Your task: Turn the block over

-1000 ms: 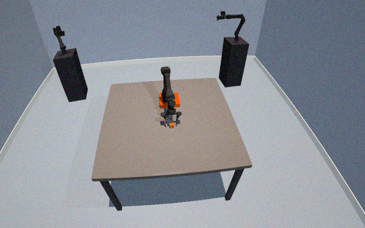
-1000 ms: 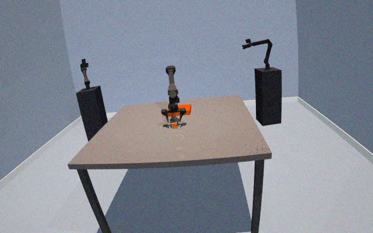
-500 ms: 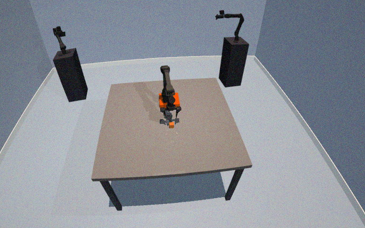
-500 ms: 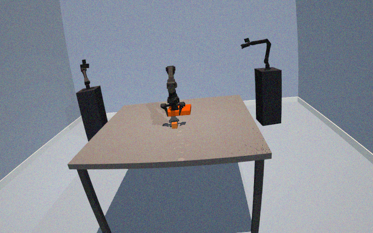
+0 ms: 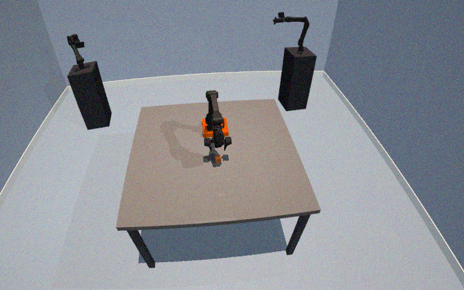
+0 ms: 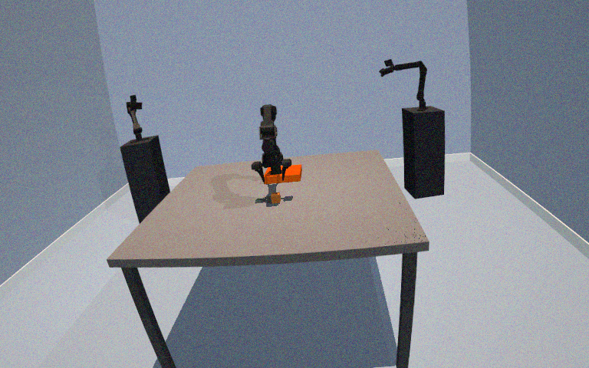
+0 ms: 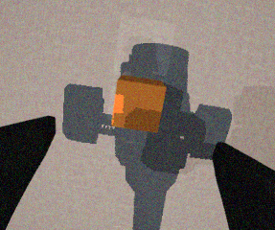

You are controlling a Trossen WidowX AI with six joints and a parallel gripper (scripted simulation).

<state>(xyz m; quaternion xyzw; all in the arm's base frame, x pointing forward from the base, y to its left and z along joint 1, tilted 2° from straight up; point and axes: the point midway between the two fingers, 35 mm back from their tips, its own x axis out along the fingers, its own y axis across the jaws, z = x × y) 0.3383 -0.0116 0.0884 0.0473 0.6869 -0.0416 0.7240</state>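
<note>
The small orange block is 80 mm below my gripper tip and 10 mm behind it.
</note>
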